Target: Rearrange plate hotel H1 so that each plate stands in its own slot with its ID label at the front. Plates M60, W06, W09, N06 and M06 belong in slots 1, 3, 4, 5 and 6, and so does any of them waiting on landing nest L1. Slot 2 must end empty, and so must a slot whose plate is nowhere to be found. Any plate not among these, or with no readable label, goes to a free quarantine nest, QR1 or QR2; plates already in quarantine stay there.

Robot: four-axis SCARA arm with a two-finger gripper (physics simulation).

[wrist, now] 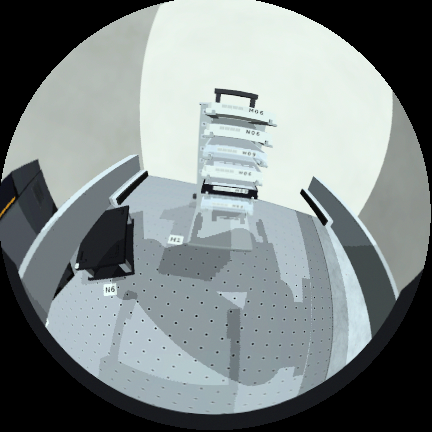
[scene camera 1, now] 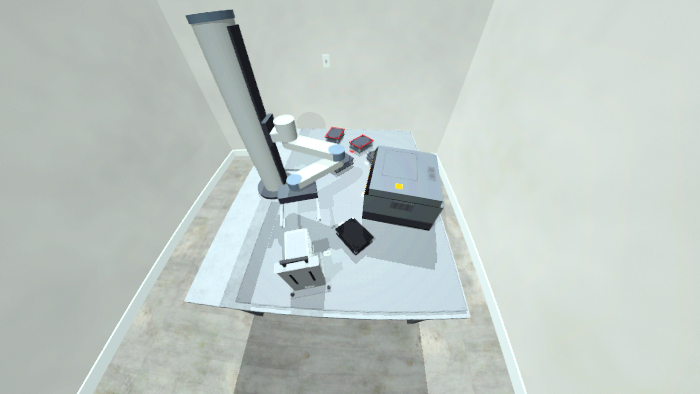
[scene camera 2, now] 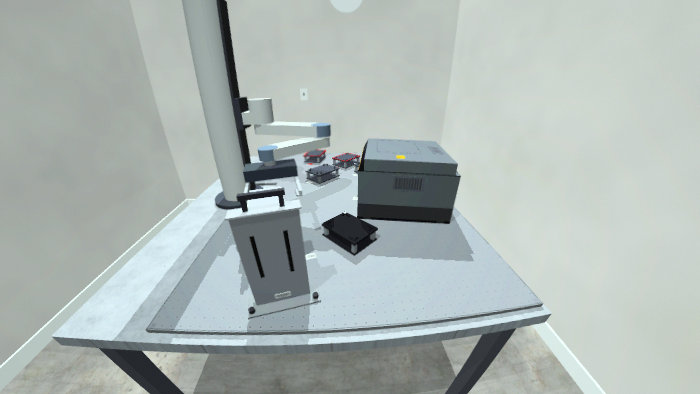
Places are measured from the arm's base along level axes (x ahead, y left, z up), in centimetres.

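Where they show: gripper, fingertip midpoint: [wrist: 229,168] [scene camera 1: 301,223]; arm's base, link origin: [scene camera 1: 276,185].
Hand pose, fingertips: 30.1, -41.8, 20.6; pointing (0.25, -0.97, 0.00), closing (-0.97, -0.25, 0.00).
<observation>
Each offset is from my fingertips to the top centre of the thing, as dx, dy, dz. "pt": to the spot under its first point.
Plate hotel H1 [scene camera 1: 306,276] [scene camera 2: 272,255] [wrist: 201,162] stands upright near the table's front, its open side facing the wrist camera. In the wrist view its top plate @(+2.0, -12.9, +6.1) [wrist: 237,108] reads M06. Below it are plate N06 @(+2.0, -12.9, +3.3) [wrist: 237,131], plate W09 @(+2.0, -12.9, +0.5) [wrist: 235,151] and plate W06 @(+2.0, -12.9, -2.3) [wrist: 232,172]. Under these is a black plate @(pt +3.9, -5.9, -5.9) [wrist: 205,189] with a label too blurred to read, then a pale lowest plate @(+2.0, -12.9, -7.9) [wrist: 225,204], its label also unclear. My gripper [scene camera 1: 300,221] [scene camera 2: 272,192] [wrist: 229,168] is open and empty, facing the hotel from a short distance behind it.
A black raised nest @(+23.3, +4.2, -13.9) [scene camera 1: 354,235] [scene camera 2: 350,230] [wrist: 105,240] stands beside the hotel, near label N6 @(pt +16.0, +12.0, -19.3) [wrist: 110,289]. A large grey device @(+49.4, +30.4, +6.2) [scene camera 1: 405,172] [scene camera 2: 407,190] stands right. Red-rimmed nests @(pt +5.5, +97.8, -14.3) [scene camera 1: 335,133] @(pt +27.4, +84.9, -14.3) [scene camera 1: 361,142] and a dark nest @(+11.9, +63.2, -13.3) [scene camera 2: 322,173] stand farther back.
</observation>
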